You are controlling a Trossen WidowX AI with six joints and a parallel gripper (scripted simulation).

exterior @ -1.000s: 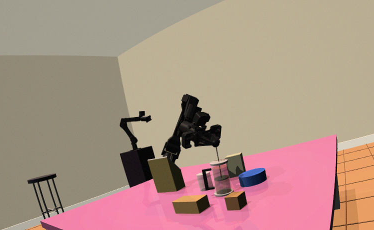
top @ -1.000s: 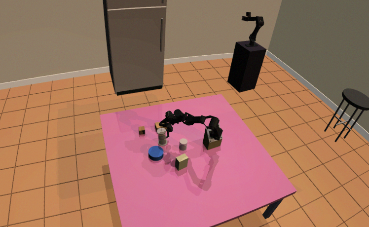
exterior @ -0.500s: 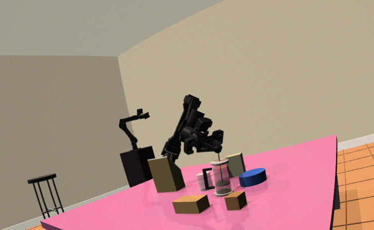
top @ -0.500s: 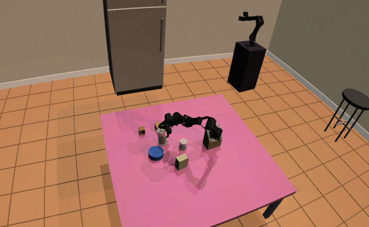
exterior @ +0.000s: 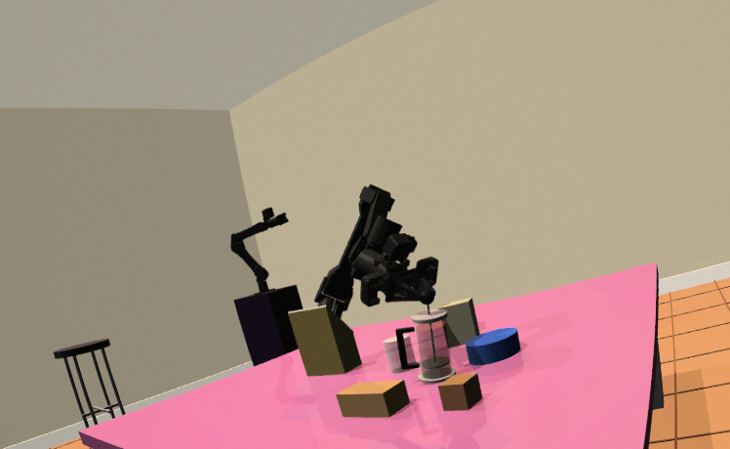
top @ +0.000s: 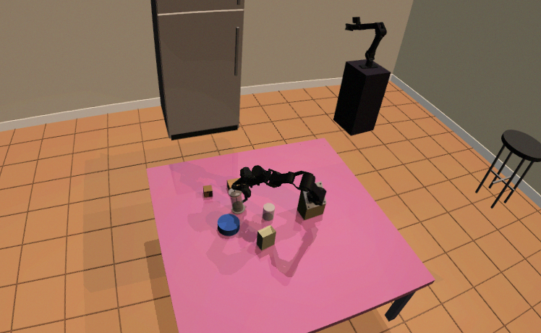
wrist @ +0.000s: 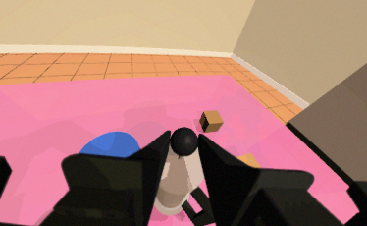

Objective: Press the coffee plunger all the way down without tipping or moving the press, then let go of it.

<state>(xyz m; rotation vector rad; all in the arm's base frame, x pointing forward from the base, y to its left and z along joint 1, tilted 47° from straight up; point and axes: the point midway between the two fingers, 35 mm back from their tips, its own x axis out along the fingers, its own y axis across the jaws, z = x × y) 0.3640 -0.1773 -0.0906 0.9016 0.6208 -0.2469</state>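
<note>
Right now my gripper tip is 3 cm past the coffee press and 9 cm above it. From my gripper tip the other things lie so: blue disc (7 cm ahead, 12 cm to the left, 16 cm below).
</note>
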